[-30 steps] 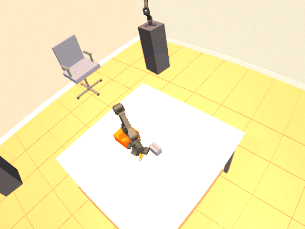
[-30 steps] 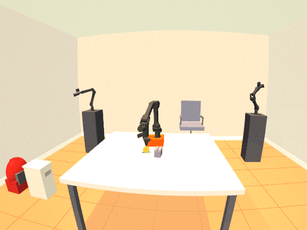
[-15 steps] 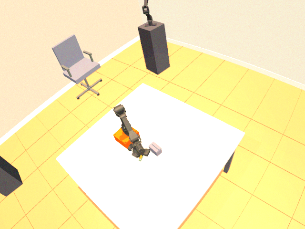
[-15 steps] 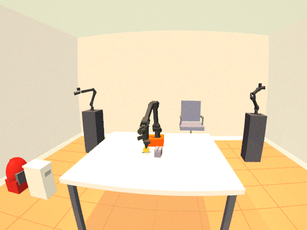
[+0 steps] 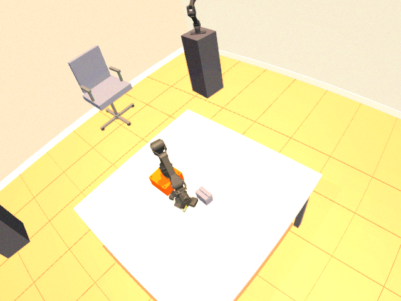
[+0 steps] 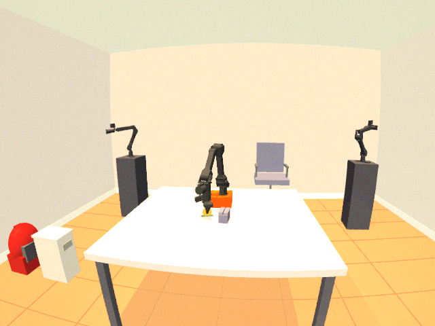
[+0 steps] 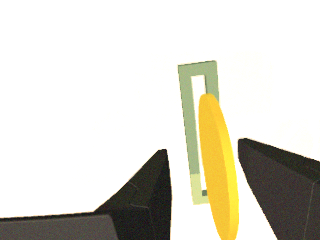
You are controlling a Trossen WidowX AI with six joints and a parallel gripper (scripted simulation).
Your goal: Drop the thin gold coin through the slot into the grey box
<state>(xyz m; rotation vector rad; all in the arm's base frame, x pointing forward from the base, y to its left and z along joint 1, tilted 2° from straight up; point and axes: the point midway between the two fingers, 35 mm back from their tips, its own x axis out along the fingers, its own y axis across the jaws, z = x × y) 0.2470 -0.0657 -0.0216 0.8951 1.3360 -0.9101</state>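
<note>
The gold coin is 1 cm above my gripper tip.
</note>
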